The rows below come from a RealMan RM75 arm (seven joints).
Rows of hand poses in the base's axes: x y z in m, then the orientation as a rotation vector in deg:
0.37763 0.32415 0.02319 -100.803 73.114 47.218
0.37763 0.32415 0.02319 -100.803 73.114 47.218
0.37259 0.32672 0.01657 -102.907 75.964 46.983
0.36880 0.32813 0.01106 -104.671 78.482 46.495
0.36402 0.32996 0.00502 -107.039 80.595 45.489
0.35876 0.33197 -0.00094 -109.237 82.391 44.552
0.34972 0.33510 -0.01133 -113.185 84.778 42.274
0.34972 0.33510 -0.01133 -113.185 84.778 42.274
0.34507 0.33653 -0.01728 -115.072 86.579 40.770
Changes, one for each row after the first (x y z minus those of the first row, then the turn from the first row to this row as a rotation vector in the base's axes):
0.00000 0.00000 0.00000 0.000 0.000 0.000
-0.00504 0.00257 -0.00662 -3.080 1.391 -0.036
-0.00883 0.00398 -0.01213 -5.791 2.442 -0.206
-0.01361 0.00581 -0.01817 -8.811 2.983 -0.045
-0.01887 0.00782 -0.02413 -11.520 3.422 0.188
-0.02791 0.01095 -0.03452 -16.062 3.454 0.733
-0.02791 0.01095 -0.03452 -16.062 3.454 0.733
-0.03256 0.01238 -0.04047 -18.685 3.592 0.619

